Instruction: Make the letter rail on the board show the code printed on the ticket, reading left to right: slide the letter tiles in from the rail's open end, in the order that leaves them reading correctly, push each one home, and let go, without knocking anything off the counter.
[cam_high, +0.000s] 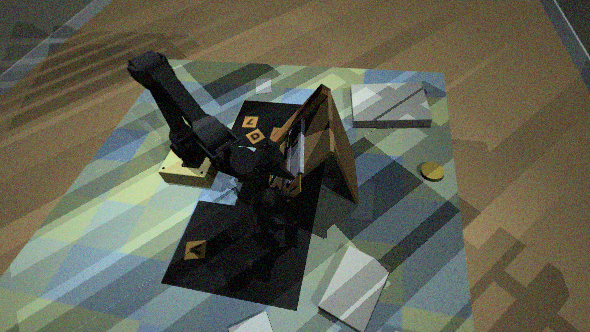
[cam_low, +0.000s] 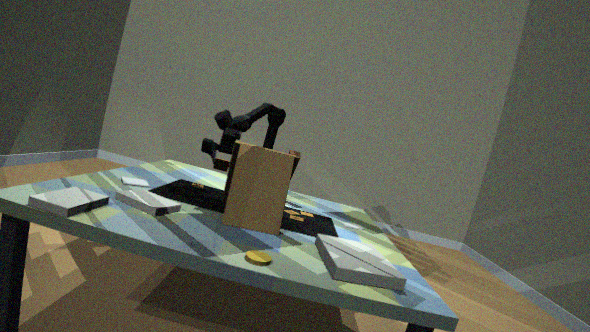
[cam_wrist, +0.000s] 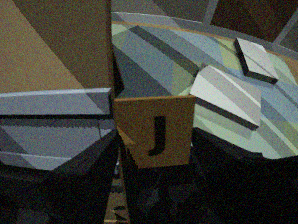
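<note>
The j tile is right at my gripper tip. Round my gripper tip: v tile: 28 cm behind, 17 cm below, 15 cm to the right; then white ticket: 12 cm to the left, 8 cm below, 8 cm behind; then black mat: 18 cm behind, 17 cm below, 14 cm to the left.
</note>
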